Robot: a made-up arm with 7 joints.
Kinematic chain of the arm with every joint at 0, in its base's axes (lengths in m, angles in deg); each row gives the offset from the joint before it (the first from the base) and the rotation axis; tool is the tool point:
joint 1: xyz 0 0 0.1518 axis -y
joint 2: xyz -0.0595 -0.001 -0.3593 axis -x
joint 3: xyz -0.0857 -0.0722 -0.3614 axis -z
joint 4: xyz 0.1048 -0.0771 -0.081 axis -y
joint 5: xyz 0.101 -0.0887 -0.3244 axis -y
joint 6: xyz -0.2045 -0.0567 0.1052 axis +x
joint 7: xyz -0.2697 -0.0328 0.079 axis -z
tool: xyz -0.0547 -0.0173 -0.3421
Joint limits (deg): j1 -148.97..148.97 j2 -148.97..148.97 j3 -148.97..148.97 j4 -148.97..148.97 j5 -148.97..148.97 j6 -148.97..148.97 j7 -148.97..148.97
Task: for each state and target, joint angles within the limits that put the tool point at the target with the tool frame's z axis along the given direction. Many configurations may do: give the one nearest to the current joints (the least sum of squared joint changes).
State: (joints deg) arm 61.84 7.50 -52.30 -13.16 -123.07 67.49 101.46
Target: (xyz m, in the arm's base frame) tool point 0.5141 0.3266 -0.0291 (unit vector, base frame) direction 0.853 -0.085 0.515
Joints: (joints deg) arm 51.46 -28.77 -41.16 8.27 -124.01 52.80 93.80
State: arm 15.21 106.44 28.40 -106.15 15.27 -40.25 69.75
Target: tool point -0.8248 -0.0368 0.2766 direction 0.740 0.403 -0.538
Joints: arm -17.29 106.28 15.54 -102.62 43.34 -23.27 63.77
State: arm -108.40 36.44 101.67 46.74 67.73 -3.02 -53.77
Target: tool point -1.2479 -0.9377 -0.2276 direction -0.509 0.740 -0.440
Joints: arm -51.21 3.04 92.34 41.77 87.43 0.43 -52.38
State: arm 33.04 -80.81 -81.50 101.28 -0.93 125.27 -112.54
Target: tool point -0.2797 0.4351 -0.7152 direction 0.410 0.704 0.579
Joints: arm -5.87 -32.38 -106.93 117.23 -16.76 142.89 -113.07
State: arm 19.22 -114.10 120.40 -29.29 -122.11 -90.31 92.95
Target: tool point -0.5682 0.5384 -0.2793 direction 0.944 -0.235 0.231
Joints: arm 7.81 -140.30 88.79 -28.97 -78.95 -103.66 89.18
